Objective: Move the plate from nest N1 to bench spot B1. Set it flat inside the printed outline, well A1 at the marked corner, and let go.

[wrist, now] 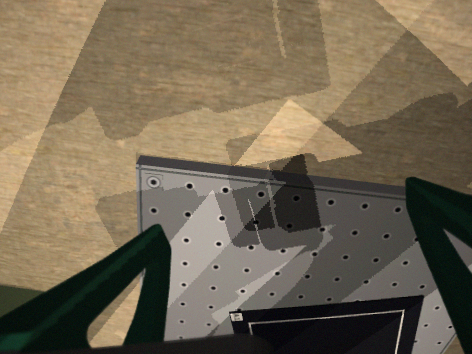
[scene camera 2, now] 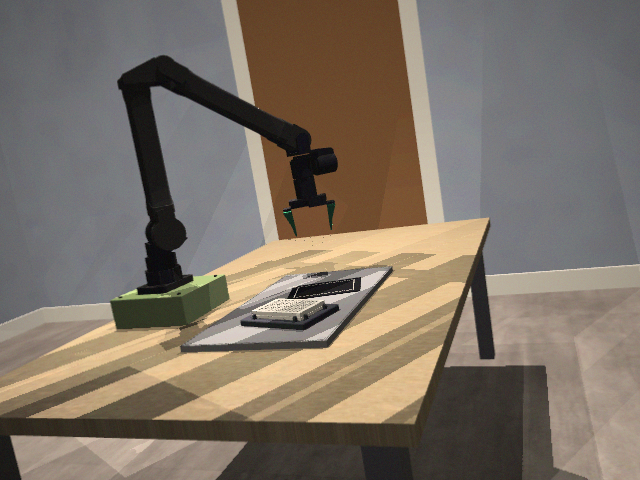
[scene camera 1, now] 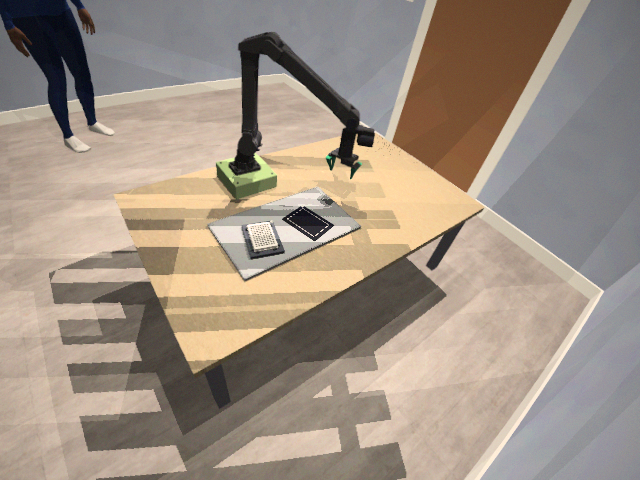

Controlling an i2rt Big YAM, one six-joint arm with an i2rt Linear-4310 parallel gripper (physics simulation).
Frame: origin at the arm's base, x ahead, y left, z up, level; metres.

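Seen in the pictures: gripper, fingertip midpoint: [wrist: 280, 215] [scene camera 2: 313, 232] [scene camera 1: 340, 174]; arm's base, link origin: [scene camera 2: 166, 287] [scene camera 1: 244, 167].
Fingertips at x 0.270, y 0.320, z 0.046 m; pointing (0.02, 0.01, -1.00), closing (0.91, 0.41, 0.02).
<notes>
Offsets run from my fingertips to a thing's top centre. "*": to the spot under its first point. Level surfaces: height alone.
The white well plate {dy -0.429, dx +0.109, dz -0.075 m} [scene camera 1: 262, 236] [scene camera 2: 289, 308] sits flat in the dark nest N1 {dy -0.429, dx +0.109, dz -0.079 m} [scene camera 1: 266, 254] [scene camera 2: 279, 325]. The black bench spot B1 {* dy -0.227, dx +0.111, dz -0.099 m} [scene camera 1: 308, 223] [scene camera 2: 325, 287] [wrist: 325, 336] lies beside it and bears a thin white printed outline. A small white corner label {* dy -0.192, dx +0.011, dz -0.099 m} [wrist: 236, 317] shows at its upper left in the wrist view. My gripper [scene camera 1: 342, 173] [scene camera 2: 313, 231] [wrist: 280, 215] is open and empty, pointing down with its green fingers wide apart. It hangs well above the table, beyond the B1 end of the board. The plate and nest do not show in the wrist view.
Both stations are on a grey perforated board [scene camera 1: 227, 235] [scene camera 2: 217, 338] [wrist: 350, 270] on the wooden table {dz -0.114 m} [scene camera 1: 217, 320] [scene camera 2: 206, 397] [wrist: 175, 75]. The arm stands on a green block [scene camera 1: 253, 181] [scene camera 2: 170, 310] beside the board. A person [scene camera 1: 56, 62] stands behind the table.
</notes>
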